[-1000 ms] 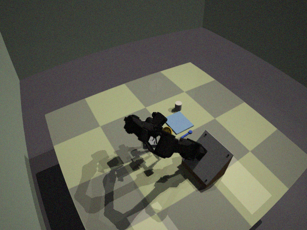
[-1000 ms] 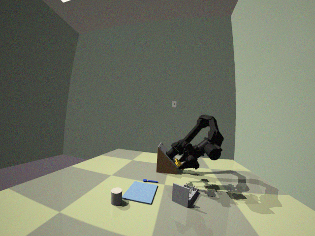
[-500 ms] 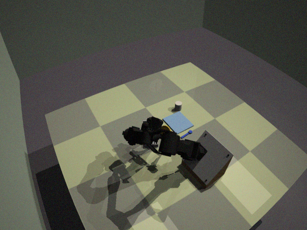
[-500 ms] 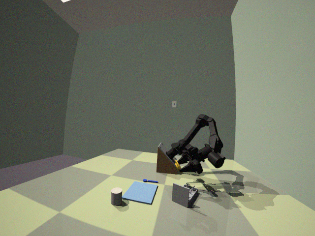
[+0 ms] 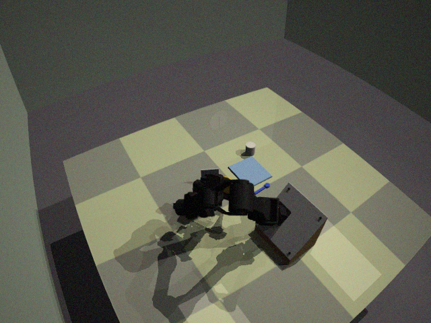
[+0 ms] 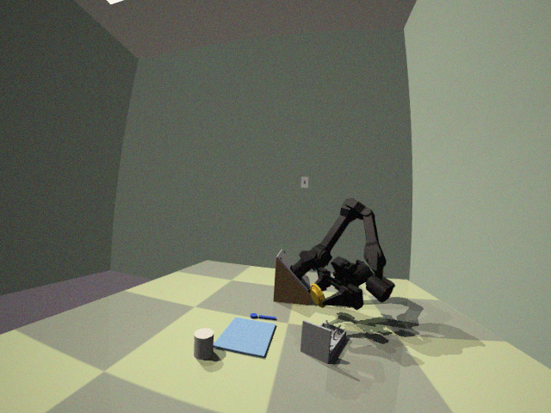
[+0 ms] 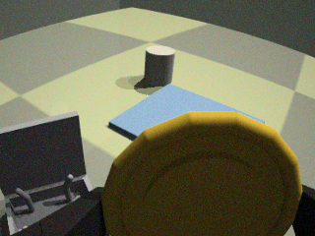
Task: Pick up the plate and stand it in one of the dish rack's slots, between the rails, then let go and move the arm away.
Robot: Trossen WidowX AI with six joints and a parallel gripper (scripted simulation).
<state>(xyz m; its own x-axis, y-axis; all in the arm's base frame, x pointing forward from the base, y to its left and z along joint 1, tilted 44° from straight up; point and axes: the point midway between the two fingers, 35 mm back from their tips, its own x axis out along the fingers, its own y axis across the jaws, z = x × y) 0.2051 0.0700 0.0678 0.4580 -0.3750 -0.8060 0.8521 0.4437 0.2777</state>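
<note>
Now: gripper tip 80 mm above the grey dish rack, 60 mm short of it and 30 mm to the right of it. The rest, counted from my gripper tip: yellow plate 10 mm to the left; then blue mat 180 mm to the right, 100 mm below, 80 mm ahead; then small blue spoon 170 mm to the right, 100 mm below, 30 mm behind.
</note>
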